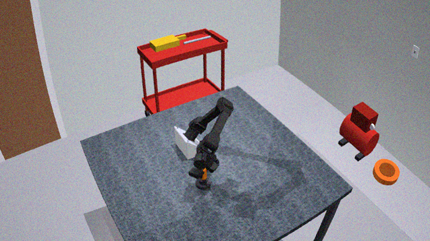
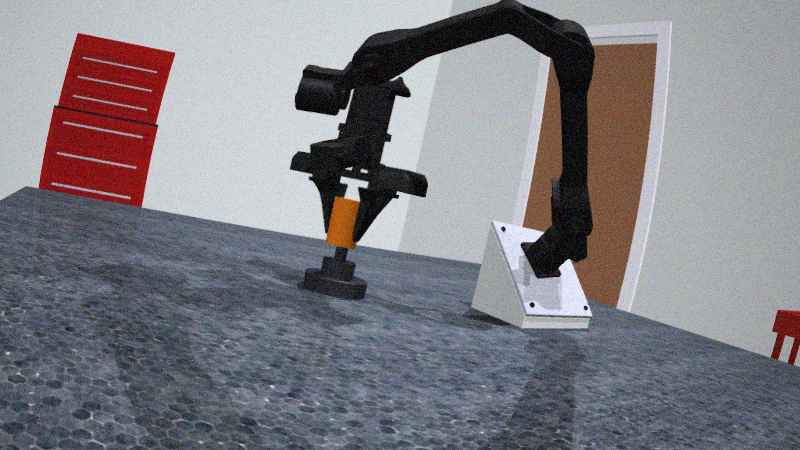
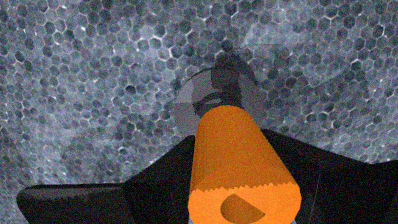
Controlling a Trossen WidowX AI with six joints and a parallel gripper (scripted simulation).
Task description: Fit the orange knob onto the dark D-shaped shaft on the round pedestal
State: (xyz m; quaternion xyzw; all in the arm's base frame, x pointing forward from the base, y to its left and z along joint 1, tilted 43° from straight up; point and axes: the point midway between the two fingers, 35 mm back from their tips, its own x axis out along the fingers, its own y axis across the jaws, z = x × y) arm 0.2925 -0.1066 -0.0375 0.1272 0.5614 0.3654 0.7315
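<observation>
Now: gripper tip 20 mm below the orange knob. Also, from my gripper tip: pedestal (40 mm below).
</observation>
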